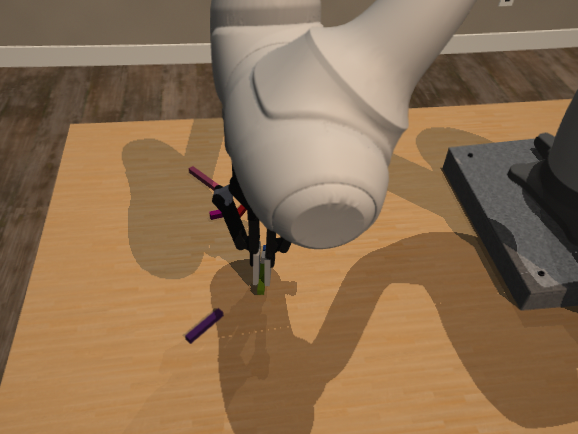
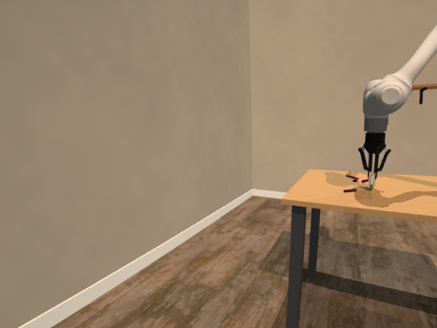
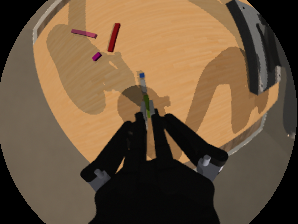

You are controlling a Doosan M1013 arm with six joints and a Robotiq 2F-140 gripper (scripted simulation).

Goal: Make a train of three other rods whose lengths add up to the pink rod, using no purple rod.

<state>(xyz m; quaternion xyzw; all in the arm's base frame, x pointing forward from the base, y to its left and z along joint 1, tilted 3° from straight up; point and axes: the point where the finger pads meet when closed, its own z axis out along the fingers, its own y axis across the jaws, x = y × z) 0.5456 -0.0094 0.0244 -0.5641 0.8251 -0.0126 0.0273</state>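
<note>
Now: hand 3 cm above the lime rod. Also, from my hand: grey rod 4 cm to the right, 4 cm below, 1 cm behind; then purple rod 10 cm ahead, 5 cm to the left, 4 cm below; then blue rod 6 cm to the right, 4 cm below, 2 cm behind.
</note>
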